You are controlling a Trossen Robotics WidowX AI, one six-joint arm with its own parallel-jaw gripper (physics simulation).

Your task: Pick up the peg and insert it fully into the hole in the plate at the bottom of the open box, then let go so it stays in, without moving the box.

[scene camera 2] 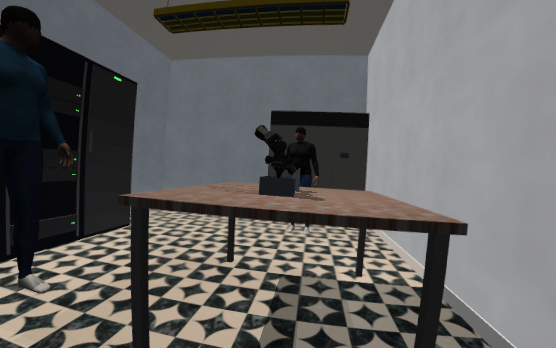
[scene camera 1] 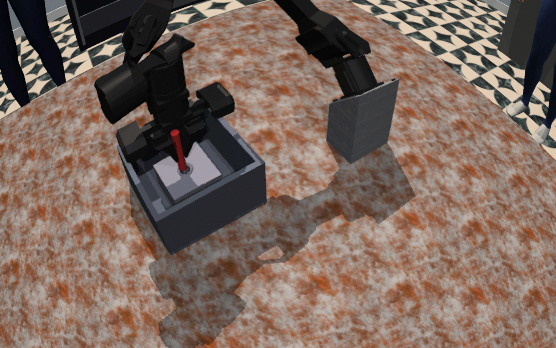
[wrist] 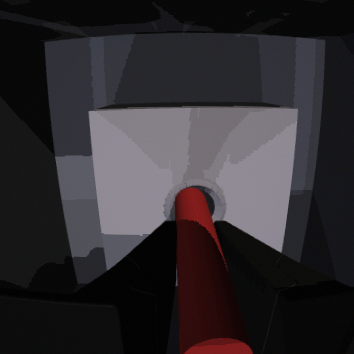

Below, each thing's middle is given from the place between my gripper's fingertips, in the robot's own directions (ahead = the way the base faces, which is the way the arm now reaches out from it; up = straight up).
I see my gripper 4 cm above the dark grey box (scene camera 1: 242, 189).
